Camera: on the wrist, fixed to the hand. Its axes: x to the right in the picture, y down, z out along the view.
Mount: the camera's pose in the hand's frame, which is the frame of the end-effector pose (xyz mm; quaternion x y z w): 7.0 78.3 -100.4 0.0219 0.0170 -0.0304 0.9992
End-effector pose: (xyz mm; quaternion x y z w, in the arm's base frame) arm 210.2 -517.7 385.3 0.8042 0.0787 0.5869 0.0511
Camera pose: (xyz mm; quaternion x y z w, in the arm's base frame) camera 121.9 -594.3 436.2 0.7923 0.1168 0.5968 0.0499
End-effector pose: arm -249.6 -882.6 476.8 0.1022 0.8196 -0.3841 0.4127
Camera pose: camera -276.2 -758.4 465.4 0.0928 0.8206 -0.4125 0.3845
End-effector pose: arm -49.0 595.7 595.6 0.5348 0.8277 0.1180 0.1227
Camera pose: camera -17.8 627.0 715.2 0.5098 0.8479 0.1051 0.1004
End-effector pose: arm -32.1 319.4 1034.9 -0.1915 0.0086 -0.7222 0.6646
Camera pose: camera 13.6 279.2 922.8 -0.1648 -0.0017 -0.7452 0.6461
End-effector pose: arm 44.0 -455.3 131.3 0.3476 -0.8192 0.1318 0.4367
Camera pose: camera 50.4 -349.7 202.4 0.3795 -0.7976 0.1423 0.4467
